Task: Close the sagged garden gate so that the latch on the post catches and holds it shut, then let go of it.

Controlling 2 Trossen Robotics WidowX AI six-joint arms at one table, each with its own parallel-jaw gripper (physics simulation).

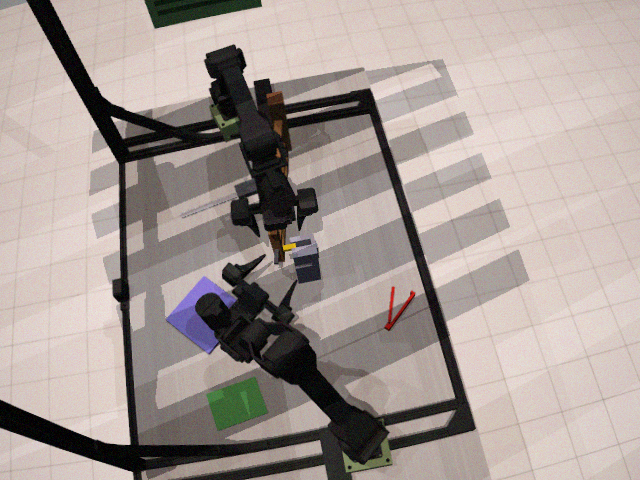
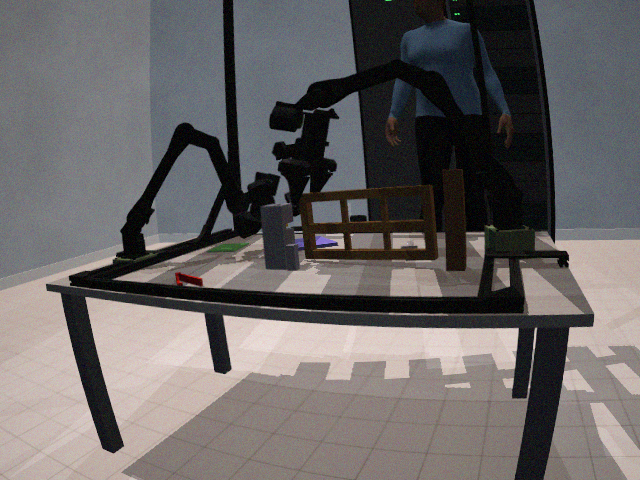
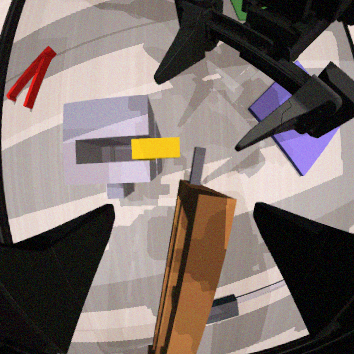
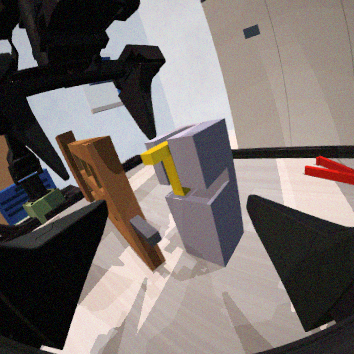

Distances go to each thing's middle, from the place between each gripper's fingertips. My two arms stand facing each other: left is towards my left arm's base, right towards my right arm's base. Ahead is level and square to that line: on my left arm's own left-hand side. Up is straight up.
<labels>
Now: right hand 30 mm to the right of the yellow latch (image 3: 162,147), 30 mm short of it and 10 mm below it. Round my right hand: grey latch post (image 4: 208,218) 70 mm ahead, 40 mm below, 30 mm to the left; then thin grey rod (image 3: 225,307) 320 mm to the left, 100 mm below, 70 mm behind; then brown wooden gate (image 2: 428,224) 200 mm to the left, 60 mm ahead, 20 mm below.
The yellow latch lies 1 cm ahead of my left hand, 4 cm to the right of it and 3 cm below it. From my left hand the other things lie so: grey latch post 4 cm ahead, 4 cm to the right, 7 cm below; then thin grey rod 10 cm behind, 25 cm to the left, 13 cm below; then brown wooden gate 4 cm ahead, 13 cm to the left, 5 cm below.
</labels>
